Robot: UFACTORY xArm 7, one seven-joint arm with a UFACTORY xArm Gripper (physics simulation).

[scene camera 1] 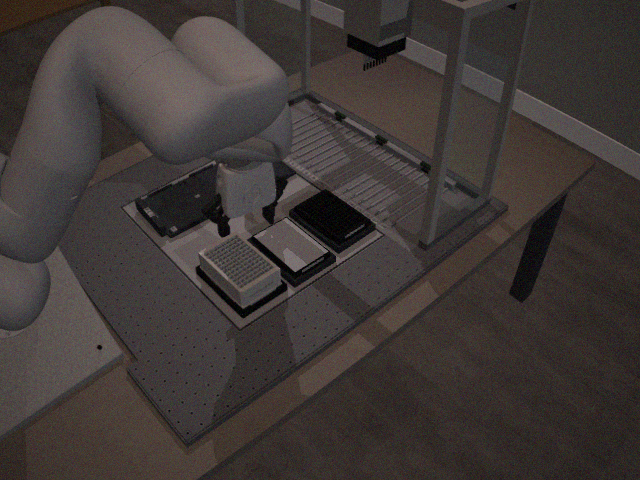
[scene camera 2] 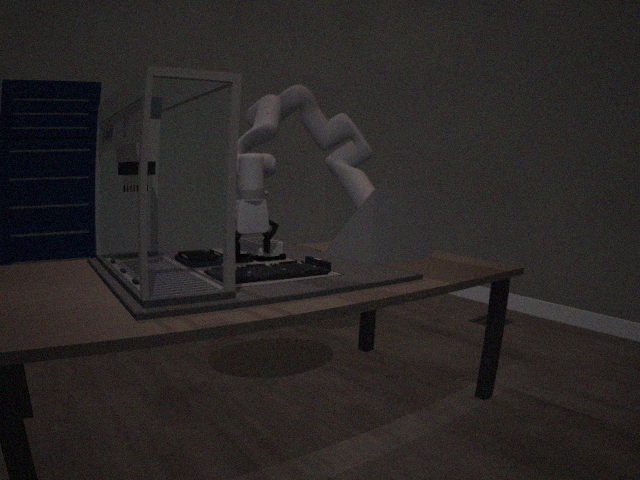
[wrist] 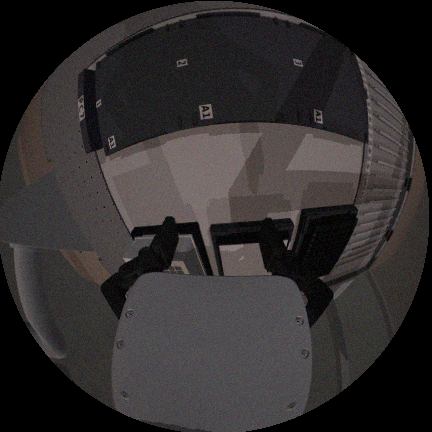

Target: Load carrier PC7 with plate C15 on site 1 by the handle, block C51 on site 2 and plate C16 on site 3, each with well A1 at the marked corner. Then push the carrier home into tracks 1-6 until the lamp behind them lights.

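Frame: origin at the arm's base, x right, y up, z back, level; metres.
Seen in the pictures: gripper, fingertip midpoint: [scene camera 1: 247, 228] [scene camera 2: 252, 254] [wrist: 218, 228]; arm's base, origin of the base link: [scene camera 2: 377, 217] [wrist: 27, 244].
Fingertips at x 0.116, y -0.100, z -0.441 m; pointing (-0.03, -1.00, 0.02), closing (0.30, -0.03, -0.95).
Pixels of each thing's top centre, then the offset from my fingertips to it. "spot": a spot on its surface instead. Level surfaces: height alone.
- dark carrier PC7, middle of its top: [wrist: 237, 44] [scene camera 1: 215, 179] [scene camera 2: 268, 263] dx -0.152, dy +0.003, dz -0.064 m
- tall pale many-welled block, middle of its top: [wrist: 169, 288] [scene camera 1: 238, 260] [scene camera 2: 261, 240] dx +0.065, dy +0.027, dz +0.087 m
- flat pale-topped plate, middle of its top: [wrist: 251, 273] [scene camera 1: 290, 243] [scene camera 2: 229, 250] dx +0.088, dy -0.001, dz -0.022 m
- black plate, middle of its top: [wrist: 324, 256] [scene camera 1: 332, 213] [scene camera 2: 197, 253] dx +0.095, dy -0.001, dz -0.136 m
- pipetting head, surface spot: [scene camera 1: 377, 46] spot: dx +0.051, dy +0.269, dz -0.323 m
- perforated deck, its level: dy -0.027 m
- mat, its level: dy -0.027 m
The dark carrier PC7 [scene camera 1: 178, 202] [scene camera 2: 279, 271] [wrist: 240, 75] lies on the pale mat. Its sites 1, 2 and 3 are bare in the wrist view, with A1 marks along the near edge. A tall pale many-welled block [scene camera 1: 239, 263] [wrist: 185, 245], a flat pale-topped plate [scene camera 1: 290, 245] [wrist: 242, 257] and a black plate [scene camera 1: 330, 214] [wrist: 325, 240] sit in a row on black holders. Their codes are not readable. My gripper [scene camera 1: 246, 224] [scene camera 2: 253, 253] [wrist: 218, 228] is open and empty, pointing down low near the carrier-side edges of the block and flat plate.
Grooved tracks [scene camera 1: 361, 155] [wrist: 387, 140] run beyond the carrier's end, inside a frame with upright posts [scene camera 1: 447, 129] [scene camera 2: 232, 180]. A pipetting head [scene camera 1: 377, 46] hangs above them. A perforated deck [scene camera 1: 191, 320] surrounds the mat [scene camera 1: 239, 321].
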